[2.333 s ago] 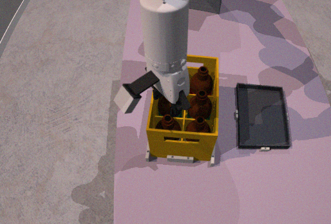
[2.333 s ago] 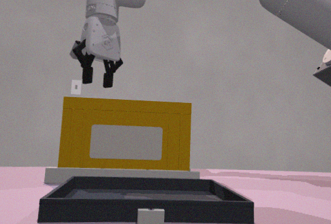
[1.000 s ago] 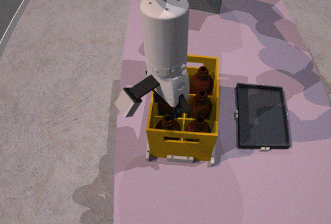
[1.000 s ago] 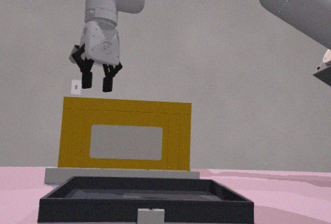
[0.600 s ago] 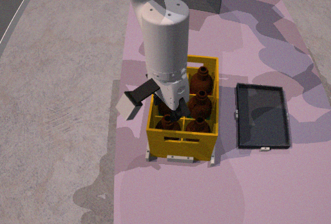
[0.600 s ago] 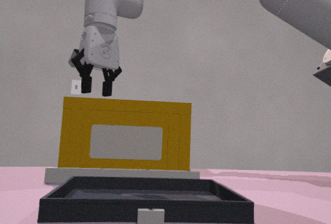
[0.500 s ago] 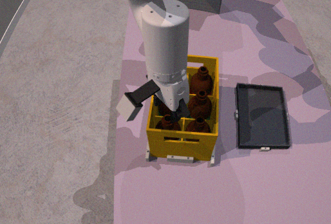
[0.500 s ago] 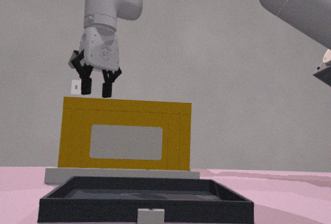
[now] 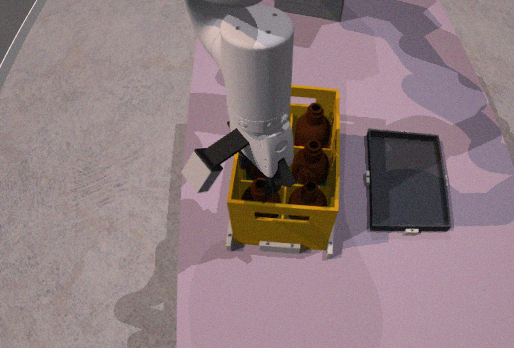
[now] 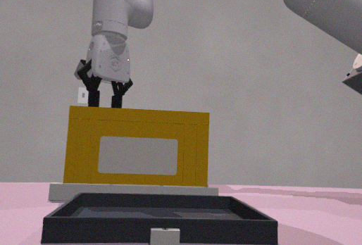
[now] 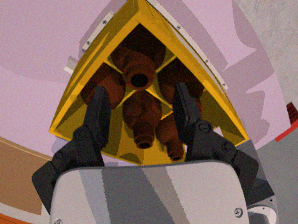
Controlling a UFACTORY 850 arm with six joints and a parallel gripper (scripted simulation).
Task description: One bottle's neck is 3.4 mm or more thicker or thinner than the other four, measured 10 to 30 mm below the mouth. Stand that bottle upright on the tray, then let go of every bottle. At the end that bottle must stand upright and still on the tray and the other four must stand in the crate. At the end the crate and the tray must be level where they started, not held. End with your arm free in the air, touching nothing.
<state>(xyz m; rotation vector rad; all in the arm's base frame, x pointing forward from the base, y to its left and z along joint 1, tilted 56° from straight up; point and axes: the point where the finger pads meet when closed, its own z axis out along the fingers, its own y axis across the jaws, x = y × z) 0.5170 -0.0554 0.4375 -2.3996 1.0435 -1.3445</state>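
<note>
My hand is 8 cm past the yellow crate, 6 cm to the right of it and 12 cm above it. The rest, counted from my hand: tray (7 cm behind, 34 cm to the left, 19 cm below); then bottle (16 cm behind, 12 cm to the left, 11 cm below).
</note>
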